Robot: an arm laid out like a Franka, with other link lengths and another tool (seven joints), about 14 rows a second.
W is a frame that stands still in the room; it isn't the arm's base.
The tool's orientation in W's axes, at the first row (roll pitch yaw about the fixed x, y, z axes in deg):
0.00, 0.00, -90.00
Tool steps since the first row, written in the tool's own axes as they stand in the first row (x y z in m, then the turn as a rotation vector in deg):
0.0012, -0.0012, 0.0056, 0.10, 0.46, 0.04
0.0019, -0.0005, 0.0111, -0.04, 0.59, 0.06
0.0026, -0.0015, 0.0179, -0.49, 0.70, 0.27
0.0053, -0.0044, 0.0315, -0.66, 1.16, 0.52
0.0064, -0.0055, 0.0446, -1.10, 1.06, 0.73
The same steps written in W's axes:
-0.0012, -0.0012, 0.0056, 0.46, -0.10, 0.04
-0.0005, -0.0019, 0.0111, 0.59, 0.04, 0.06
-0.0015, -0.0026, 0.0179, 0.70, 0.49, 0.27
-0.0044, -0.0053, 0.0315, 1.16, 0.66, 0.52
-0.0055, -0.0064, 0.0446, 1.06, 1.10, 0.73

